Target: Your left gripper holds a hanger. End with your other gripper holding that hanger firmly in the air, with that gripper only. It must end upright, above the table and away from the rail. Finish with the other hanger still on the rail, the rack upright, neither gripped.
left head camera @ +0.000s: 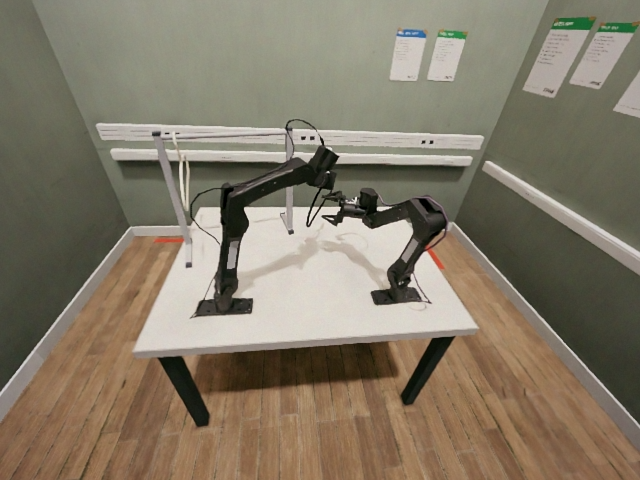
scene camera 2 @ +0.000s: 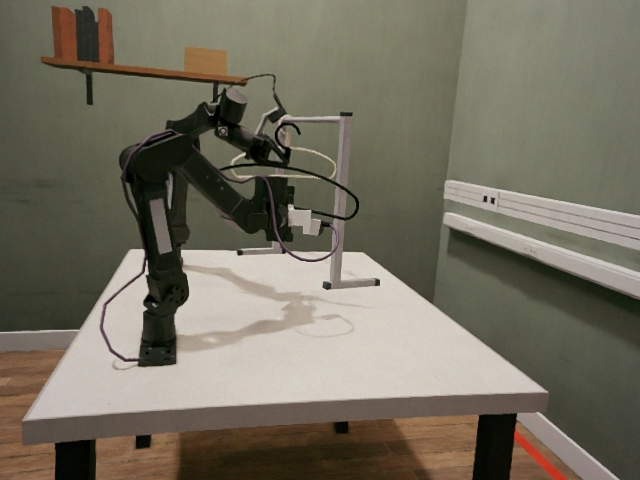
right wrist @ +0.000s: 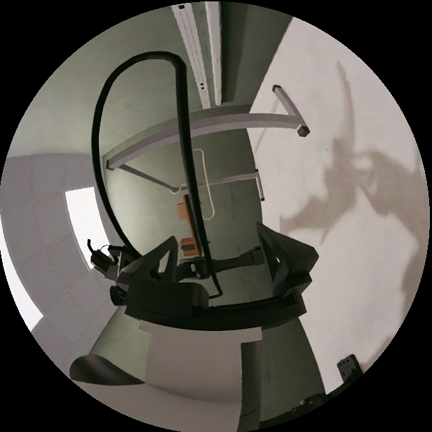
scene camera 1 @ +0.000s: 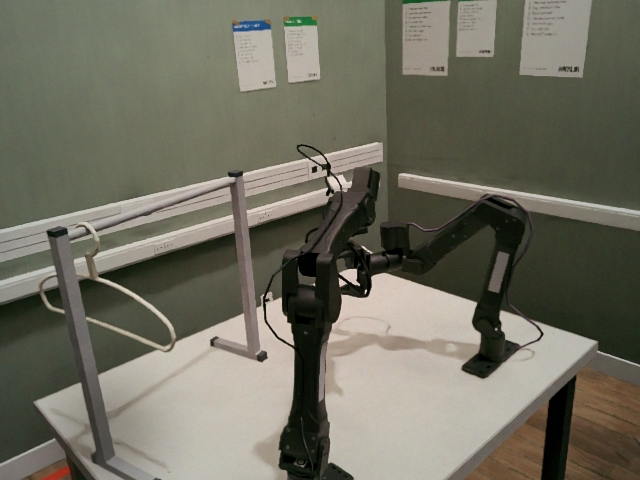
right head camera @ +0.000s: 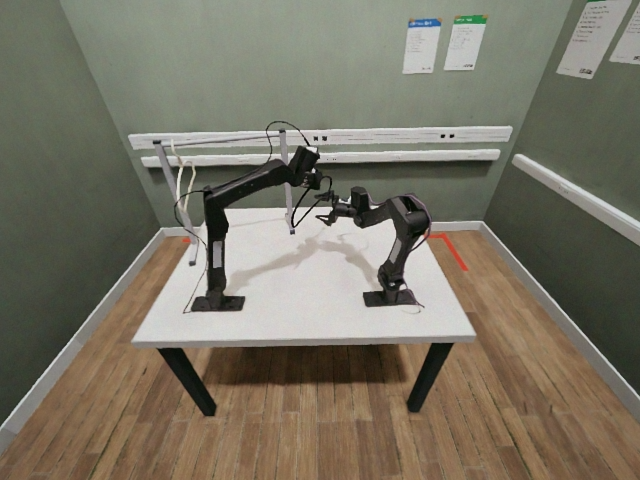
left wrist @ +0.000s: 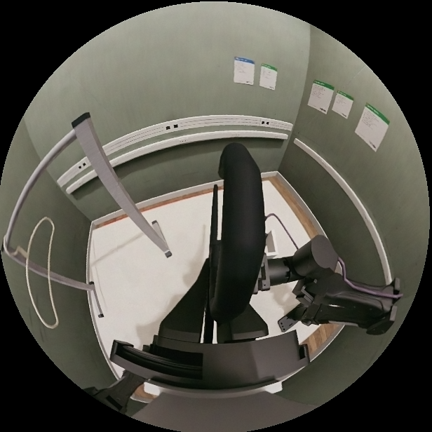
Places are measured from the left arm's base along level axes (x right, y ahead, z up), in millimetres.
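Pixels of known places: left gripper, fingertip midpoint: (scene camera 2: pixel 288 164) (right head camera: pixel 316 179); right gripper, fingertip midpoint: (left head camera: pixel 321 206) (right head camera: pixel 314 206); left arm's base, origin of the base link: (left head camera: pixel 225 307) (right head camera: pixel 218 304); right arm's base, origin of the base link: (left head camera: pixel 395 296) (scene camera 2: pixel 158 346) (scene camera 1: pixel 491 358) (right head camera: pixel 389 298).
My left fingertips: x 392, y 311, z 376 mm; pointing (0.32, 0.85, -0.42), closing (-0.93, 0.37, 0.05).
For each thing: its top centre in the pictures, then the offset to it from my left fingertips. "*": a spot on its surface instead. Level surfaces: height alone.
- black hanger, middle of its top: (scene camera 2: pixel 286 121) (left head camera: pixel 327 153) dx -4, dy -9, dz +107 mm
- cream hanger, surface spot: (scene camera 1: pixel 92 266) * dx -565, dy +73, dz +56 mm
- white table, its level: dz -376 mm
The black hanger (left head camera: pixel 311 206) (scene camera 2: pixel 356 198) (left wrist: pixel 242 240) (right wrist: pixel 185 130) hangs in the air, hook up, its body tilted. My left gripper (scene camera 2: pixel 283 156) is shut on it just below the hook. My right gripper (left head camera: pixel 324 207) (right head camera: pixel 316 206) (right wrist: pixel 214 233) is open, below the left one, at the hanger's near lower corner. In the right wrist view the hanger's lower bar runs between its open fingers, and the upper arm passes behind one finger. The cream hanger (scene camera 1: pixel 92 266) (right wrist: pixel 206 180) hangs on the rail of the grey rack (scene camera 1: pixel 247 268) (scene camera 2: pixel 342 155) (left wrist: pixel 115 185), which stands upright.
The rack stands at the back left of the white table (left head camera: pixel 310 320), beyond the left arm. Its nearer post to the black hanger is a short way off to the left in the left head view. Cables loop from both wrists. The two arms are close together above the table.
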